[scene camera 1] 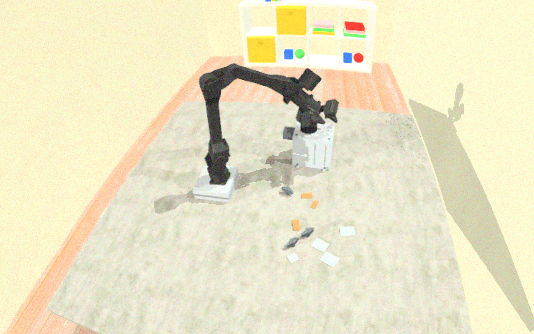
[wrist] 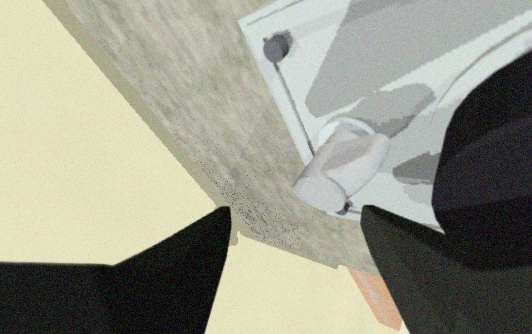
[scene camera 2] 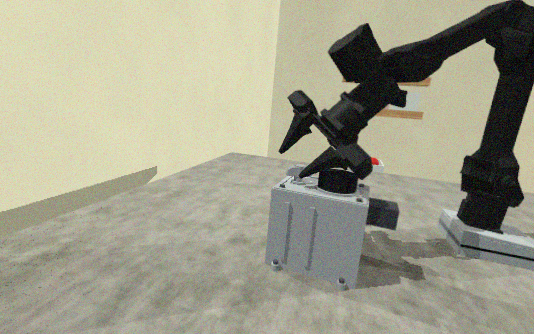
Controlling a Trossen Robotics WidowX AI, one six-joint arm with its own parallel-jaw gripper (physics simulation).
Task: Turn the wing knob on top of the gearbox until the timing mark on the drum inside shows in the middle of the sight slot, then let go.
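Seen in the pictures: gripper, between the fingertips: (scene camera 1: 331, 122) (wrist: 295, 215) (scene camera 2: 289, 164); arm's base, origin of its link: (scene camera 1: 220, 178) (scene camera 2: 477, 224).
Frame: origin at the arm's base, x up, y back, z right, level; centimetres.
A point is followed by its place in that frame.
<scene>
The grey gearbox (scene camera 1: 312, 150) @[x 4.1, y -31.3, z -16.4 cm] (scene camera 2: 315, 230) @[x 3.3, y -30.9, z -28.8 cm] (wrist: 280, 90) @[x 9.0, y -37.9, z -19.7 cm] stands upright on the mat. Its pale wing knob (scene camera 2: 295, 171) @[x 11.0, y -36.2, z -23.7 cm] (wrist: 350, 162) @[x 11.5, y -34.3, z -21.5 cm] is at a top corner, partly hidden behind a finger in scene camera 2. In the wrist view its wings run from lower left to upper right. My gripper (scene camera 1: 327, 121) @[x 12.2, y -37.3, z -24.1 cm] (scene camera 2: 291, 164) @[x 12.2, y -37.3, z -24.1 cm] (wrist: 295, 215) @[x 12.2, y -37.3, z -24.1 cm] is open and empty, tilted over that corner. One fingertip is close beside the knob; the other stands higher, out past the box edge. I cannot make out the sight slot or the timing mark.
A black round cap (scene camera 1: 308, 128) (scene camera 2: 337, 181) @[x 11.1, y -28.8, z -26.1 cm] rises from the gearbox top beside the knob, close under one finger. A dark block (scene camera 1: 288, 133) @[x 7.5, y -21.4, z -21.0 cm] (scene camera 2: 382, 214) @[x 6.8, y -21.4, z -25.3 cm] juts from the gearbox side. Orange pieces (scene camera 1: 306, 196) @[x -4.1, y -31.4, z -0.6 cm], white tiles (scene camera 1: 329, 259) @[x -4.5, y -42.3, z 24.0 cm] and dark grey pieces (scene camera 1: 287, 191) @[x -2.8, y -24.6, z -0.6 cm] lie on the mat (scene camera 1: 200, 260) @[x -4.8, y -3.6, z 32.2 cm].
</scene>
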